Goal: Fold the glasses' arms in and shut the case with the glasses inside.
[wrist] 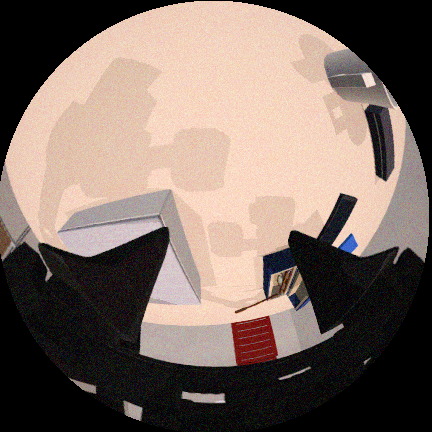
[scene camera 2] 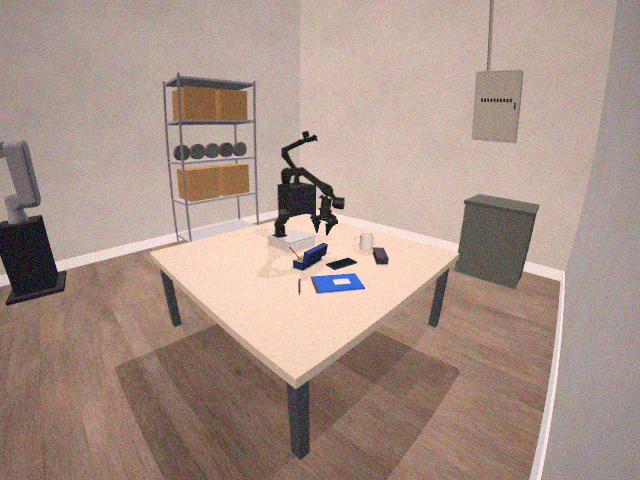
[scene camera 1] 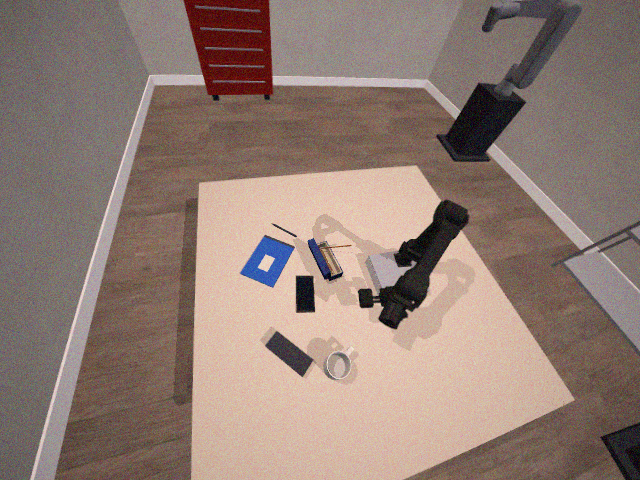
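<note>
The glasses case stands open on the table, its dark blue lid tilted up along one long side of its tray. The glasses lie in the tray. One thin brown glasses arm sticks out across the side away from the lid. The other arm is too small to make out clearly. My gripper is open and empty, with its fingers pointing down above the table, apart from the case, between the arm's base and the mug. In the wrist view the right finger partly covers the case.
A black phone and a blue notebook lie beyond the lid, with a pen nearby. A white mug and a dark block stand apart. A pale base box is under the arm.
</note>
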